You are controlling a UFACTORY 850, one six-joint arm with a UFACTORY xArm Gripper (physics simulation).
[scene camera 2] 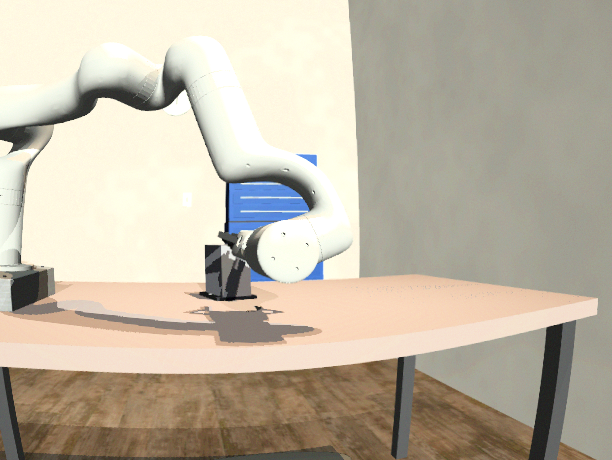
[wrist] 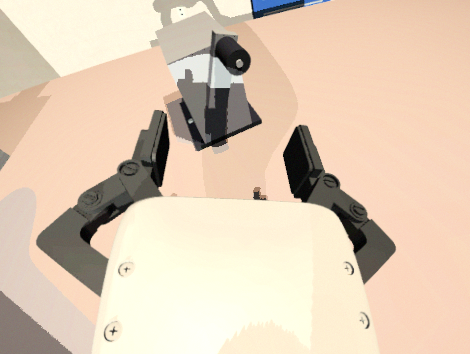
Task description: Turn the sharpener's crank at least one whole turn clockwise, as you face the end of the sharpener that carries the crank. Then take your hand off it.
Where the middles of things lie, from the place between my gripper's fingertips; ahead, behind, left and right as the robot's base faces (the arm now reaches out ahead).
Right now the black knob [wrist: 228, 51] is 90 mm to the left of my hand and 10 mm above it. The rest, counted from my hand: pencil sharpener [scene camera 2: 223, 283]: 50 mm behind, 160 mm to the left, 50 mm below.
